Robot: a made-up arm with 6 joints.
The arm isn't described. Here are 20 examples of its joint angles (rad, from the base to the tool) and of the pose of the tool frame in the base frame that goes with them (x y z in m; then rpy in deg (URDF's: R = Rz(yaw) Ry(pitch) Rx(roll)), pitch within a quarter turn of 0, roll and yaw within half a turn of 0).
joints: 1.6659 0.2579 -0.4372 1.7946 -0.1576 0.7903
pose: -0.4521 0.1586 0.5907 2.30 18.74 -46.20
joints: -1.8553 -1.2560 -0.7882 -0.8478 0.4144 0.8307
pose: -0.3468 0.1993 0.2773 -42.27 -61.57 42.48
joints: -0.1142 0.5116 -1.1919 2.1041 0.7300 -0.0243
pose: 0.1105 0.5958 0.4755 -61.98 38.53 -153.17
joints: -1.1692 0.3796 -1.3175 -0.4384 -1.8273 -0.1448
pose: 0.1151 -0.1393 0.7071 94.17 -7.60 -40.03
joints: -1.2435 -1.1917 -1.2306 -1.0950 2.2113 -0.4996
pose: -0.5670 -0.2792 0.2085 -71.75 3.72 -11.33
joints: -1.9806 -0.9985 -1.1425 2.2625 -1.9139 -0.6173
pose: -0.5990 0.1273 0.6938 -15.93 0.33 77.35
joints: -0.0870 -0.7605 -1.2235 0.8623 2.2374 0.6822
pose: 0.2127 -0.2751 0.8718 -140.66 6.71 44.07
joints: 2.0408 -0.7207 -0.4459 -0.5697 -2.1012 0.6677
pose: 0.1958 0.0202 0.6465 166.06 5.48 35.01
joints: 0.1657 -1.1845 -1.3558 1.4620 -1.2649 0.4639
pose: -0.0053 -0.3377 0.6367 -34.87 21.18 -103.26
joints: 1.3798 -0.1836 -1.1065 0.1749 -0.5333 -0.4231
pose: -0.1866 0.1085 0.5777 13.67 -41.84 171.65
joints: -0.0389 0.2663 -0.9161 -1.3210 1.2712 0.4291
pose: -0.3762 -0.0841 0.6074 51.61 57.16 119.12
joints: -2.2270 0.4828 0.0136 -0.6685 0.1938 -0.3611
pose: 0.1648 0.0746 0.4079 -26.75 7.35 -129.62
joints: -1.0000 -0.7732 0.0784 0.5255 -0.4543 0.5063
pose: -0.3975 0.0739 0.5127 -66.79 -62.07 88.56
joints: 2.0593 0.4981 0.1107 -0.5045 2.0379 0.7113
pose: -0.0535 -0.3820 0.6341 157.38 59.19 -21.02
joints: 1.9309 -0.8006 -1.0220 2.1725 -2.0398 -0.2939
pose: 0.1474 0.1489 0.7686 0.50 -18.22 -48.67
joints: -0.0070 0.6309 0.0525 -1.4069 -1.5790 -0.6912
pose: -0.3331 0.3848 0.6053 68.64 -4.46 -93.28
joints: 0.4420 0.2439 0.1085 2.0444 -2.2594 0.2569
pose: -0.4138 0.1588 0.8588 77.61 -55.10 122.53
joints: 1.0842 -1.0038 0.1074 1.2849 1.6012 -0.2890
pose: 0.2798 -0.1549 0.5225 -108.79 -27.86 113.35
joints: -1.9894 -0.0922 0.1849 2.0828 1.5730 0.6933
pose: -0.1590 -0.1879 0.9621 175.70 43.49 -106.44
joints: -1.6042 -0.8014 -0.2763 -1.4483 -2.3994 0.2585
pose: -0.5697 0.2846 0.6282 102.15 45.47 150.12
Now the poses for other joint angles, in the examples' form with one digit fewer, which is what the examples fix.
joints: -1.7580 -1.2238 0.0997 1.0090 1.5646 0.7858
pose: -0.670 0.049 0.318 -66.6 19.5 -36.6
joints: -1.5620 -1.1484 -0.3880 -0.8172 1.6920 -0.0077
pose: -0.476 0.285 0.181 -9.4 6.0 -22.5
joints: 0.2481 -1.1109 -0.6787 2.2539 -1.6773 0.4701
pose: -0.123 -0.442 0.591 -24.0 11.0 -110.6
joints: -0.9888 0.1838 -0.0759 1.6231 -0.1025 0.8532
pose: -0.001 -0.031 0.610 1.1 24.9 135.1
